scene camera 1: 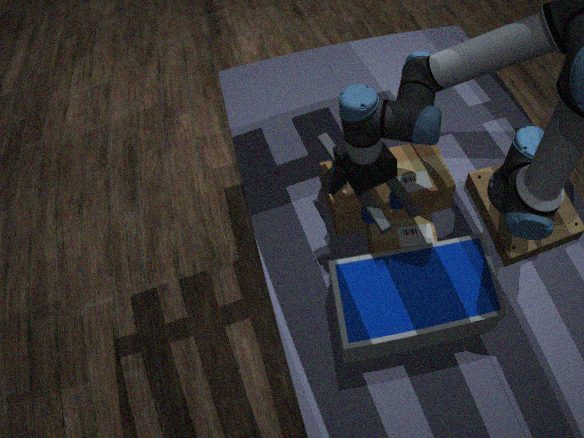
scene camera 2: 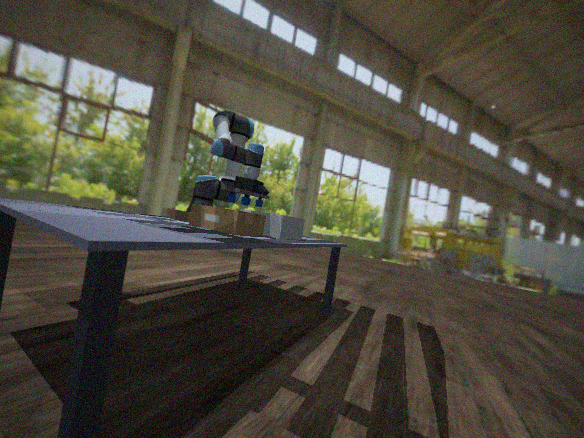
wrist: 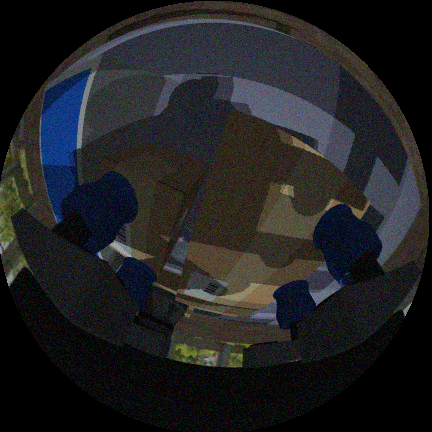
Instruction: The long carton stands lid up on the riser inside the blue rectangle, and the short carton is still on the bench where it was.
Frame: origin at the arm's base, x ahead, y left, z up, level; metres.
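Seen in the pictures: end effector, tool point: (scene camera 2: 245,204) (wrist: 221,260); arm's base, origin of the base link: (wrist: 165,297).
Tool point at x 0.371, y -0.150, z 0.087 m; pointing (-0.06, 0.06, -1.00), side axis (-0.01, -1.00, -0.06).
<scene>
Offsets run from my tool point to a thing's top centre. Level surfaces: height alone.
The long carton @[dx -0.079, dy -0.033, dz -0.037 m] (scene camera 1: 435,197) (scene camera 2: 250,223) (wrist: 225,200) stands on the bench behind the short carton @[dx -0.030, dy +0.109, dz -0.037 m] (scene camera 1: 377,241) (wrist: 170,170), which lies between it and the riser @[dx +0.020, dy +0.262, dz -0.019 m] (scene camera 1: 425,341) (scene camera 2: 287,227) (wrist: 120,102). Both are brown with white barcode labels. The short carton cannot be told apart in scene camera 2. The riser's top shows the blue rectangle @[dx +0.020, dy +0.262, dz -0.019 m] (scene camera 1: 380,300) (wrist: 60,130) inside a pale border, with no carton on it. My gripper (scene camera 1: 370,192) (scene camera 2: 245,200) (wrist: 220,260) hangs low above the cartons, mostly over the long one, its blue cups apart from the carton top in scene camera 2. It is open and holds nothing.
The arm's wooden base plate (scene camera 1: 510,250) stands right of the cartons. A pale grey piece (scene camera 1: 443,222) shows beside the short carton. The bench @[dz -0.139 m] (scene camera 1: 280,95) (scene camera 2: 100,227) has a left edge along the wooden floor. Striped shadows cross the bench.
</scene>
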